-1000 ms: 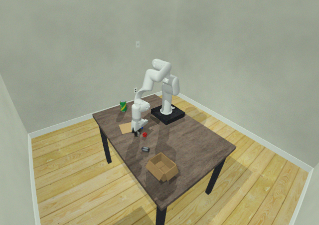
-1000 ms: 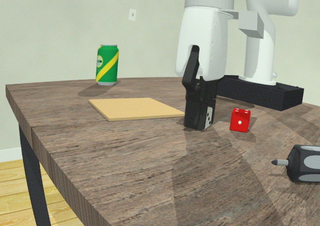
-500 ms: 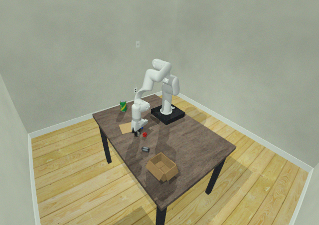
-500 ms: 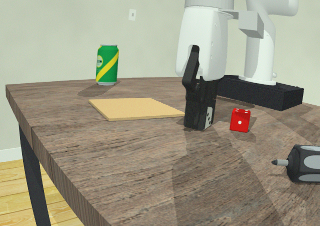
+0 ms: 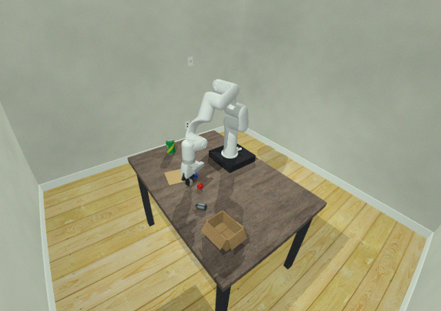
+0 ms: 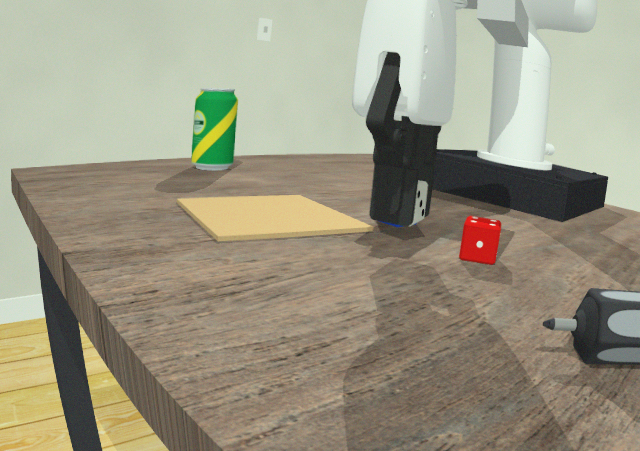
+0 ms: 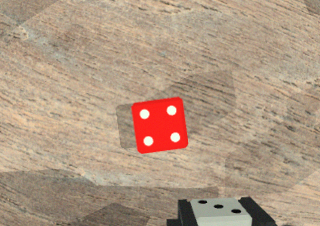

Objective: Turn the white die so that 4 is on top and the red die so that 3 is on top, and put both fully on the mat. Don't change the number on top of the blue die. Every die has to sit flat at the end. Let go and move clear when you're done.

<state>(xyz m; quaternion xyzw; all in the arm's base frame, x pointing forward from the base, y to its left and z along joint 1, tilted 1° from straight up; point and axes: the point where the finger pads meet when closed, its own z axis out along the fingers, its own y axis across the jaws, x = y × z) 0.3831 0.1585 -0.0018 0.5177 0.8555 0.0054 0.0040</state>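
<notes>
My gripper is now 60 mm past the red die, 40 mm to the right of it and 30 mm above it. Round my hand: blue die 80 mm to the right, 70 mm behind, 30 mm below; then white die 10 mm below; then tan mat 130 mm to the right, 50 mm below, 40 mm ahead.
</notes>
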